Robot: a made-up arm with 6 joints.
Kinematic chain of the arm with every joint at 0, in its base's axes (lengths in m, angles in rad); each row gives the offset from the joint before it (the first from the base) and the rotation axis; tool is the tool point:
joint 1: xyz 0 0 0.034 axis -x
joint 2: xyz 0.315 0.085 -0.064 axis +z
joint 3: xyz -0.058 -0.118 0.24 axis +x
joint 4: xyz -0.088 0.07 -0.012 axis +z
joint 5: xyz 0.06 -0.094 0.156 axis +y
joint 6: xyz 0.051 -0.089 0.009 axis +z
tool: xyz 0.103 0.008 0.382
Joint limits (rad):
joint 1: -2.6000..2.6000
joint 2: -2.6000..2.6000
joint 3: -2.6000..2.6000
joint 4: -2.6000..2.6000
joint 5: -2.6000..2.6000
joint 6: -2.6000..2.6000
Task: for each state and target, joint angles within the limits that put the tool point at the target. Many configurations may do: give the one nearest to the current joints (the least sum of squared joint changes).
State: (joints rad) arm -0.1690 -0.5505 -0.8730 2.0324 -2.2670 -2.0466
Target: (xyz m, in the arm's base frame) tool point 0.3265 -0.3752 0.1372
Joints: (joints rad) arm -0.6732 -0.4934 -0.7916 1.6498 -2.0349 -1.9347
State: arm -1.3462 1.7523 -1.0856 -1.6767 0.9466 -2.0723
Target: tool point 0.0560 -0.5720 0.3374
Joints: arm -0.7368 1.3121 -1.2189 -1.4025 0.7706 -2.1226
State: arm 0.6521 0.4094 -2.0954 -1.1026 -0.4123 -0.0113
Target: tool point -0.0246 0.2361 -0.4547
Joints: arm 1.3726 0.0136 -1.7192 -1.3161 -0.3630 -0.3417
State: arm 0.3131 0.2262 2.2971 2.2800 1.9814 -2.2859
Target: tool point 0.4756 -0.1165 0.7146
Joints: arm 0.4001 0.4384 2.3871 1.9563 2.0975 -2.2528
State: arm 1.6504 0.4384 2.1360 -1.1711 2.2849 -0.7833
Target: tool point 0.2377 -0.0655 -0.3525
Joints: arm 1.9769 -0.3135 2.4859 -0.9625 2.1045 -0.8444
